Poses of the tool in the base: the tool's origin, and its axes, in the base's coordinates. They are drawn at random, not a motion.
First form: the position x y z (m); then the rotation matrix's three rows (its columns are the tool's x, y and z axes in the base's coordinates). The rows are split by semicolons.
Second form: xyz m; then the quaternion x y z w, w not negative. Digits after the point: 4 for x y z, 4 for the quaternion. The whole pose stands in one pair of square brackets.
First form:
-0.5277 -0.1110 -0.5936; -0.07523 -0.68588 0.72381; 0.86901 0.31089 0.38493; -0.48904 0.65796 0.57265
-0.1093 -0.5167 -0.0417; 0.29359 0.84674 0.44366; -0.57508 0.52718 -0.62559; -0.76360 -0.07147 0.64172
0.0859 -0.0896 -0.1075; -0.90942 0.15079 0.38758; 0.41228 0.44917 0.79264; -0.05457 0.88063 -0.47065
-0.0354 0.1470 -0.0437; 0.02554 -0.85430 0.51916; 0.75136 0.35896 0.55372; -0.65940 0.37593 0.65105
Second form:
[-0.5277 -0.1110 -0.5936 0.1015 0.4510 0.5781 0.6724]
[-0.1093 -0.5167 -0.0417 0.1766 0.3847 -0.4530 0.7846]
[0.0859 -0.0896 -0.1075 0.1674 0.8410 0.4974 0.1314]
[-0.0354 0.1470 -0.0437 -0.0623 0.4130 0.5627 0.7134]

